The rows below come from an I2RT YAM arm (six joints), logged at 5 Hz.
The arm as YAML. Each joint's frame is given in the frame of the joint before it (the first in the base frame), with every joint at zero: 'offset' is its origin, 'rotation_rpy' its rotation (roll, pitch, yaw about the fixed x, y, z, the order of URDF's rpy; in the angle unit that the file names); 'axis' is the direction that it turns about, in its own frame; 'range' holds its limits. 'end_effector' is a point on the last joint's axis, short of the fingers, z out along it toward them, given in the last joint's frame.
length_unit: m
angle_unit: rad
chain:
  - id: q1
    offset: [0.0, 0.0, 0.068]
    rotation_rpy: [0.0, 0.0, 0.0]
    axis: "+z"
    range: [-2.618, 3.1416]
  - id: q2
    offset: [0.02, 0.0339, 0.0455]
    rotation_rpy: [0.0, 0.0, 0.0]
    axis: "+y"
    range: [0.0, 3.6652]
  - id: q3
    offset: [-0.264, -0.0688, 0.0]
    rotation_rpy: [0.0, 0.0, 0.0]
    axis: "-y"
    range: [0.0, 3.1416]
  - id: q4
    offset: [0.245, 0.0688, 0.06]
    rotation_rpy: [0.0, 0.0, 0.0]
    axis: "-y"
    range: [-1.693, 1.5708]
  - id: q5
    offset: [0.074, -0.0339, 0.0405]
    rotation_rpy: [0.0, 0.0, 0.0]
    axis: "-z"
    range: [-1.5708, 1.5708]
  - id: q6
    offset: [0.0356, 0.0, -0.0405]
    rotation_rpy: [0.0, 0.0, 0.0]
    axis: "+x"
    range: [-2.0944, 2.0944]
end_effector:
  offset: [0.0, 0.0, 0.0]
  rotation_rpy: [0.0, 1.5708, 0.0]
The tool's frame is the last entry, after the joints.
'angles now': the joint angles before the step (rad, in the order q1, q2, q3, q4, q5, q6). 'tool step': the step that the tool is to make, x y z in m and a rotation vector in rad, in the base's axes. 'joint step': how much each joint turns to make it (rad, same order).
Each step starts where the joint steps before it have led.
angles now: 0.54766, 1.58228, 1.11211, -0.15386, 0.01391, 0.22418
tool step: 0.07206, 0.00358, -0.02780, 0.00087, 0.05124, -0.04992
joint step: -0.08537, 0.27379, 0.21940, 0.00996, -0.04367, -0.00094
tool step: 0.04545, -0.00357, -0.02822, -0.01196, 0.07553, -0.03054
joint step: -0.05318, 0.18792, 0.17225, -0.05779, -0.03085, 0.00136
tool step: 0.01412, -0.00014, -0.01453, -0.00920, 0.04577, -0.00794
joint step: -0.01285, 0.07314, 0.06678, -0.03913, -0.01010, 0.00344
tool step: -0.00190, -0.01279, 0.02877, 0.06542, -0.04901, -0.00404
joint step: -0.02709, -0.06889, -0.01093, 0.01338, -0.04577, 0.01529
